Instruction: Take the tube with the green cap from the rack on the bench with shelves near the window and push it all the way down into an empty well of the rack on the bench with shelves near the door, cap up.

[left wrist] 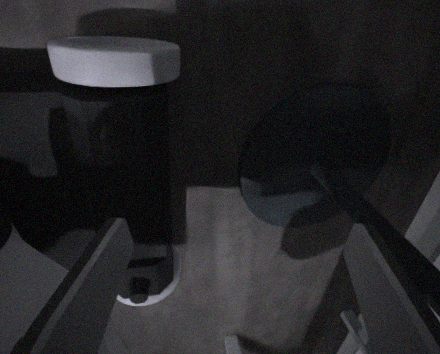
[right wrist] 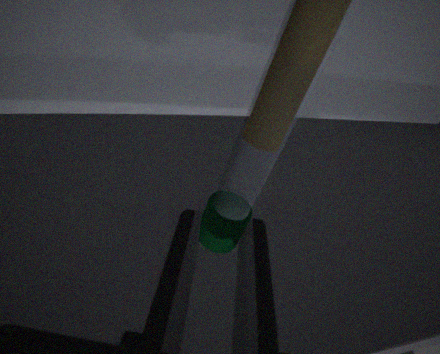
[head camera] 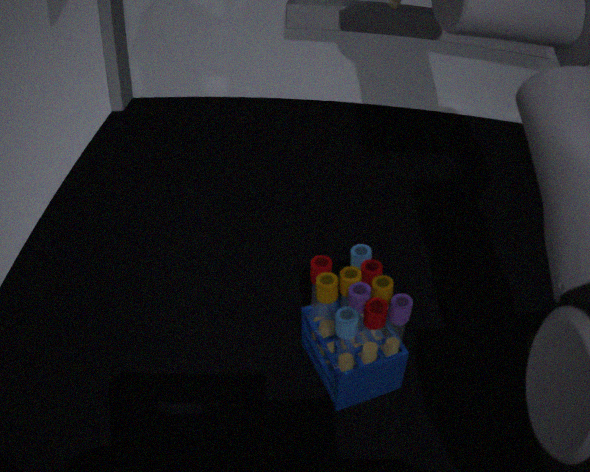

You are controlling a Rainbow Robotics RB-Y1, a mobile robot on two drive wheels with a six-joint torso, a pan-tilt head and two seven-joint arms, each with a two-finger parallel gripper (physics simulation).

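Places are measured from the robot's base along level axes (x ahead, y left, z up), in centimetres.
Pixels of known places: left gripper, between the fingertips: [left wrist: 235,235]; right gripper, between the fingertips: [right wrist: 221,228].
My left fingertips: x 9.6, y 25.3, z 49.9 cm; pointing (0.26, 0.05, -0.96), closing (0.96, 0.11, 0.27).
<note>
For each thing: its top centre in the pictures, then the offset to it from my left fingertips. "spot": a spot on its surface instead. Level surfaces: height alone.
- tube with the green cap, a spot on its surface: [right wrist: 225,222] spot: dz +77.9, dx +62.0, dy -23.4 cm
- blue rack, centre of its top: [head camera: 354,330] dz +47.3, dx +35.5, dy -20.6 cm
- black bench top, height of its surface: dz +41.6 cm
The tube with the green cap [right wrist: 225,222] is in my right gripper [right wrist: 221,228], which is shut on it at the cap. Its clear body with tan contents slants up and right in the right wrist view. A blue rack [head camera: 371,377] stands on a black bench top [head camera: 200,210] in the head view, holding several upright tubes with red, yellow, light blue and purple caps. Its wells are mostly hidden by the tubes; I cannot tell which are empty. The right gripper does not show in the head view. My left gripper [left wrist: 235,235] is open and empty, with its fingers wide apart.
My right arm [head camera: 545,200] runs down the right side of the head view. A pale wall and a grey ledge [head camera: 310,22] lie beyond the bench, with an upright post [head camera: 116,55] at left. The left wrist view shows a dark round disc [left wrist: 315,150] above the floor.
</note>
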